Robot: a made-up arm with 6 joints.
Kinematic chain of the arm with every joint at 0, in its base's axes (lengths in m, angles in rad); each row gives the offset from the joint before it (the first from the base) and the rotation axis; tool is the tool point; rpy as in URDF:
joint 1: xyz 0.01 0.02 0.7 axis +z
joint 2: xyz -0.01 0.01 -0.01 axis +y
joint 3: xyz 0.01 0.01 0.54 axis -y
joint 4: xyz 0.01 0 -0.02 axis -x
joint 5: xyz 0.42 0.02 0 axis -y
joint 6: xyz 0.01 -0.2 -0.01 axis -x
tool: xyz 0 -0.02 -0.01 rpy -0.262 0.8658 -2.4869
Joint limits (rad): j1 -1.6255..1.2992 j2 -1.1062..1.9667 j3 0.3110..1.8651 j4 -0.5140..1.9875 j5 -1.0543..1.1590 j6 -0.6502..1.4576
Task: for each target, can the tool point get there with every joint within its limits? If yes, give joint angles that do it. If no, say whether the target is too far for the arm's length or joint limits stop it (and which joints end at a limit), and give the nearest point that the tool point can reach.
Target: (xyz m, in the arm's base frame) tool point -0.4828 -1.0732 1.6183
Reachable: no: too far | nearest point -0.3285 -0.7310 1.3252 | short by 0.476 m
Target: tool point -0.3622 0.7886 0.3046
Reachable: no: joint limits stop it (at a limit: joint 1, joint 3, joint 4, joint 6) | nearest point 0.1081 0.7812 0.2341 | short by 0.476 m
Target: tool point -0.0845 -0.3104 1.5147
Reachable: yes | joints 0.7621 -0.7913 0.7478 -0.2674 0.1555 0.6877
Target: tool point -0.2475 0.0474 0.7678
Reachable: no: joint limits stop it (at a limit: joint 2, joint 3, joint 4, joint 5, joint 6) | nearest point -0.3107 0.0541 1.3244 | short by 0.560 m
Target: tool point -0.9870 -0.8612 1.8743
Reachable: no: too far | nearest point -0.5734 -0.4956 1.3792 | short by 0.742 m
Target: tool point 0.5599 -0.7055 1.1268
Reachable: yes | joints -0.8897 1.1802 1.3303 1.3470 0.7371 0.2026
